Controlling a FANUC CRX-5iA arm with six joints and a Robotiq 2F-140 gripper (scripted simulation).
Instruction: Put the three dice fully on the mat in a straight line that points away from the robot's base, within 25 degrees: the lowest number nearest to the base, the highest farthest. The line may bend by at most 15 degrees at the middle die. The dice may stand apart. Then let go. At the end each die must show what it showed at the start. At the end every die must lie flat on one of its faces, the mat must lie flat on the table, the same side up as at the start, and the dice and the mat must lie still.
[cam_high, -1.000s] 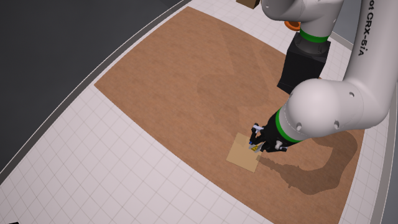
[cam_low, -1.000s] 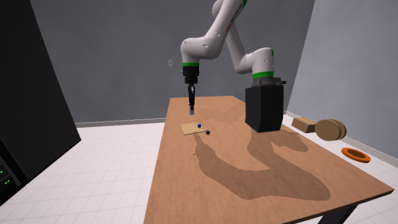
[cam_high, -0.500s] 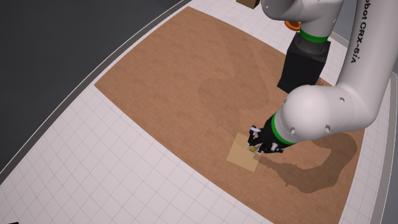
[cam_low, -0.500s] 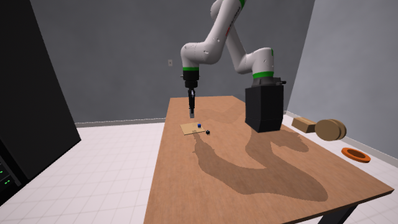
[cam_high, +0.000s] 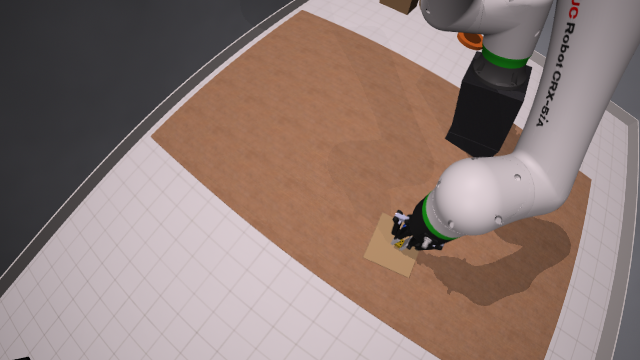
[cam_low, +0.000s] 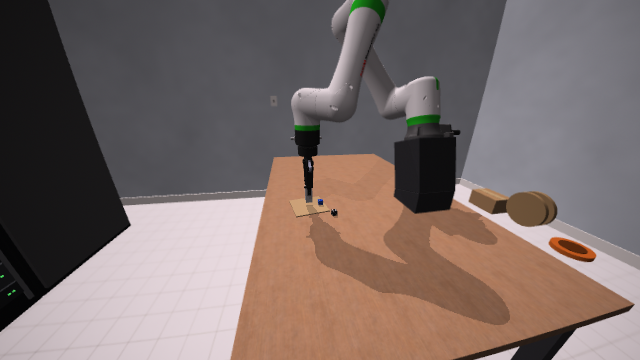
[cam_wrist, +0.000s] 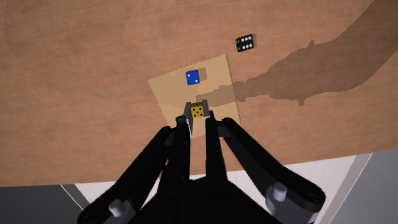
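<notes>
The tan mat is 60 mm below my hand. Round my hand: blue die: 50 mm behind, 40 mm below; then yellow die: 20 mm below; then black die: 90 mm behind, 80 mm to the left, 50 mm below.
</notes>
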